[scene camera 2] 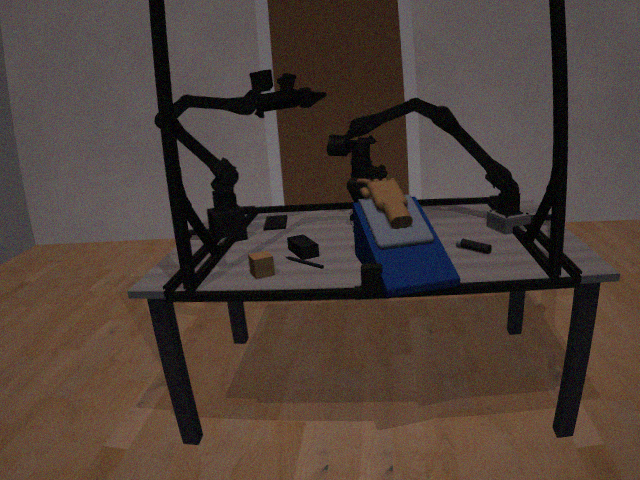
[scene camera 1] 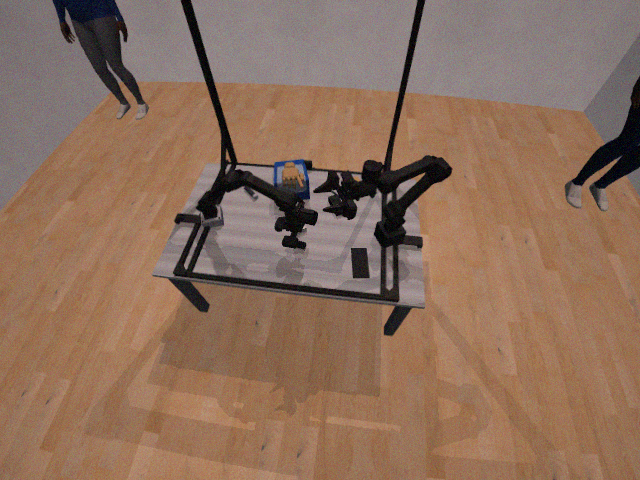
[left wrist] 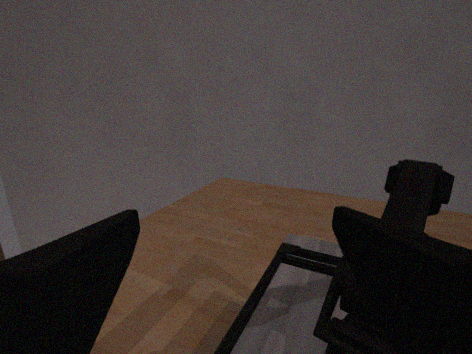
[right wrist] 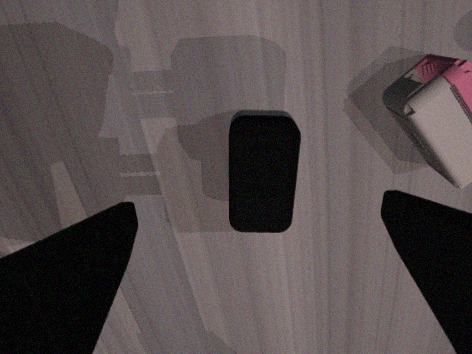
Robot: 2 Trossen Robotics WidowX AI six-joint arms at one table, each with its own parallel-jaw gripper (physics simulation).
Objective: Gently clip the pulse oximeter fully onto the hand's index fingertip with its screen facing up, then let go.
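Frame: origin at the left arm's base, x down, y ahead, z right, level; centimetres.
Seen in the pictures: left gripper, fingertip midpoint: (scene camera 2: 320, 94) (scene camera 1: 318, 200) (left wrist: 237, 218); right gripper, fingertip midpoint: (scene camera 1: 297, 240) (right wrist: 259, 208); left arm's base, origin of the base link: (scene camera 2: 225, 209) (scene camera 1: 391, 227); right arm's base, origin of the base link: (scene camera 2: 508, 212) (scene camera 1: 210, 213).
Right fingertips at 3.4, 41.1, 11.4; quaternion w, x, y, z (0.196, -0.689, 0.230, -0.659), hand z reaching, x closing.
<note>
Offsets run from my right fingertips to a thing's middle, as dx, dy, dz.
A black rounded block @[+4.5, -0.8, -0.2] (right wrist: 264, 175), seemingly the pulse oximeter, lies on the table in the right wrist view; no screen can be made out. My right gripper (right wrist: 259, 208) (scene camera 1: 293, 242) is open and empty, pointing down above the block, which shows between its spread fingers in the picture. The tan hand (scene camera 1: 291, 172) (scene camera 2: 388, 194) rests palm down on a grey pad on the sloped blue stand (scene camera 1: 306, 192) (scene camera 2: 423, 269); its fingertips are hard to tell apart. My left gripper (scene camera 1: 320, 200) (scene camera 2: 324, 95) (left wrist: 237, 218) is open and empty, held high above the table.
A white and pink box @[+4.5, -4.0, +8.5] (right wrist: 442, 120) lies beside the black block. A wooden cube @[+3.6, -41.0, +25.2] (scene camera 2: 261, 264), a black box @[+4.3, -26.3, +15.7] (scene camera 2: 303, 246), a pen @[+5.6, -29.4, +23.7] (scene camera 2: 305, 261), a dark cylinder @[+4.8, +12.3, +41.5] (scene camera 1: 251, 192) (scene camera 2: 474, 245) and a flat black slab @[+5.7, -23.0, -18.2] (scene camera 1: 360, 262) (scene camera 2: 275, 222) lie on the table. Dark frame posts stand at its edge.
</note>
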